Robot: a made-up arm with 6 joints.
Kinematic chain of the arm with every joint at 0, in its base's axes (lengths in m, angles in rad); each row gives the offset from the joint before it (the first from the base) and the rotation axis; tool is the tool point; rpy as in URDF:
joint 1: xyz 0 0 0.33 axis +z
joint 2: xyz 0 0 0 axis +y
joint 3: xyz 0.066 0 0.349 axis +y
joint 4: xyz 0.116 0 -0.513 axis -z
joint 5: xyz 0 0 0 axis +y
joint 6: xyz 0.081 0 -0.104 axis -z
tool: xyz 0 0 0 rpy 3.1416 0 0
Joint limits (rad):
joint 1: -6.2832..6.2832
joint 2: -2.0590..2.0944
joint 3: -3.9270..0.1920
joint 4: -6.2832..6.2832
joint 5: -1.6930..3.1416
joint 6: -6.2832..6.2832
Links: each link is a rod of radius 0.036 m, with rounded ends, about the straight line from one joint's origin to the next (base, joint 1, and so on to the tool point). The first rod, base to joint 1, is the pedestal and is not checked.
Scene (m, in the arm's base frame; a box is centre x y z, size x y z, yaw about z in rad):
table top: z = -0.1
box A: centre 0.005 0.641 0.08 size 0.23 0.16 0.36 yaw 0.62
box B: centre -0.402 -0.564 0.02 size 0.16 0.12 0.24 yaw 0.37
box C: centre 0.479 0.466 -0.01 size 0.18 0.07 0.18 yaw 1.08
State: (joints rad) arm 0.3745 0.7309 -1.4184 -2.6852 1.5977 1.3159
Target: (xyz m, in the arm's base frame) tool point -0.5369 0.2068 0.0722
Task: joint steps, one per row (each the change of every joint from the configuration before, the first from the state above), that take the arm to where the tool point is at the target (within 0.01 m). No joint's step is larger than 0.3 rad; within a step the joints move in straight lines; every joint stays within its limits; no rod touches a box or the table.
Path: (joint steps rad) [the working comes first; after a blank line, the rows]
Joints at the target: 2.7727 0.5303 -0.7370 -3.1479 1.6596 1.3159
Straight joint move there: touches box A.

1: 0.2931 -0.1698 0.1314 -0.0599 0.0127 0.2410
2: 0.2930 -0.1698 0.1314 -0.0599 0.0127 0.2410
3: 0.2931 -0.1699 0.1314 -0.0599 0.0127 0.2411
4: 0.2930 -0.1698 0.1314 -0.0599 0.0127 0.2410
5: 0.2931 -0.1698 0.1314 -0.0599 0.0127 0.2410
6: 0.1866 0.1297 0.0048 -0.0327 -0.0003 -0.2410
7: 0.1865 0.1297 0.0049 -0.0326 -0.0003 -0.2410
8: 0.1866 0.1297 0.0049 -0.0326 -0.0004 -0.2411
9: 0.1866 0.1297 0.0049 -0.0327 -0.0003 -0.2410
10: 0.1866 0.1297 0.0049 -0.0326 -0.0003 -0.2410

